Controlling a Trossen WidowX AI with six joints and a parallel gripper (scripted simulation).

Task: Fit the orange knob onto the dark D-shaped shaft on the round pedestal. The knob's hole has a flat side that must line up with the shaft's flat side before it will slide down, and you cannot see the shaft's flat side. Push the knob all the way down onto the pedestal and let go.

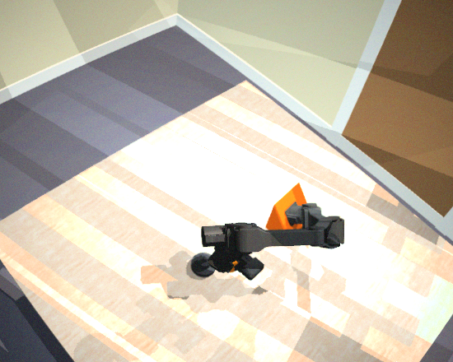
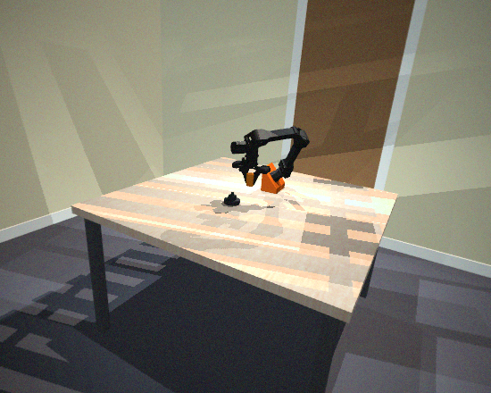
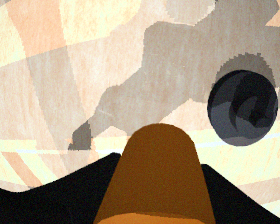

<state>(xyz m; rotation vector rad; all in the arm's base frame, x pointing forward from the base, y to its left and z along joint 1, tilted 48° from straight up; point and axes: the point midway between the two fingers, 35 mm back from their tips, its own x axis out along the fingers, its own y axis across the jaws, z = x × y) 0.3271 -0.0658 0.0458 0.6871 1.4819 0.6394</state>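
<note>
Right now the dark round pedestal is 9 cm to the right of my gripper tip, 9 cm below it and 1 cm ahead of it. Also, from my gripper tip: orange knob 2 cm above.
</note>
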